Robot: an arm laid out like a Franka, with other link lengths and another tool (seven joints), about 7 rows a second.
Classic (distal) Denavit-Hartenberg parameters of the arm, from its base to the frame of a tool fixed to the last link. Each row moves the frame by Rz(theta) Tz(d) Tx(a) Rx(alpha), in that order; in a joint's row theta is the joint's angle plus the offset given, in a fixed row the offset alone. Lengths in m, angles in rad.
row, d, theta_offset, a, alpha
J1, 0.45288, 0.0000, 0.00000, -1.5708
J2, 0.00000, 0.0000, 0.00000, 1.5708
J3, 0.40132, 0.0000, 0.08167, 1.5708
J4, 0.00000, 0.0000, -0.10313, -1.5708
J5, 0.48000, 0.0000, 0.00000, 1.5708
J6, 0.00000, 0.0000, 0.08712, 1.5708
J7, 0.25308, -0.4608, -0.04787, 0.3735
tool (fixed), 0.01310, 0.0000, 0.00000, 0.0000
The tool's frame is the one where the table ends.
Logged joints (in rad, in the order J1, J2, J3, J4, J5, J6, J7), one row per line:
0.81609, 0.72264, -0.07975, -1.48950, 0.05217, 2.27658, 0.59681
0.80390, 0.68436, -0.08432, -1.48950, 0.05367, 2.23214, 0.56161
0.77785, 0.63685, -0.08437, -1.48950, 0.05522, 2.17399, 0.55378
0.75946, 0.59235, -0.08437, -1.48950, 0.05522, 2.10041, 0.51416
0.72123, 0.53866, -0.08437, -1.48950, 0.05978, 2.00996, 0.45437
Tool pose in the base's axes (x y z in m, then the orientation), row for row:
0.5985, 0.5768, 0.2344, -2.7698, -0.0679, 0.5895
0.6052, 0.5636, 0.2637, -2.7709, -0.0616, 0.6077
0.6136, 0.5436, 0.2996, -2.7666, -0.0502, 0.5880
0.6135, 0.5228, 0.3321, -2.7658, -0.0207, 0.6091
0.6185, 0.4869, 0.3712, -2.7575, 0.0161, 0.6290
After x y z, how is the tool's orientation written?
As angles about the fixed x, y, z axes (roll, pitch, yaw), in radians.
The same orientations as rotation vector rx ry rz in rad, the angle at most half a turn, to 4 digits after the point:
-2.6414, -0.8204, 0.0612
-2.6372, -0.8437, 0.0739
-2.6445, -0.8145, 0.0856
-2.6447, -0.8370, 0.1308
-2.6404, -0.8543, 0.1882

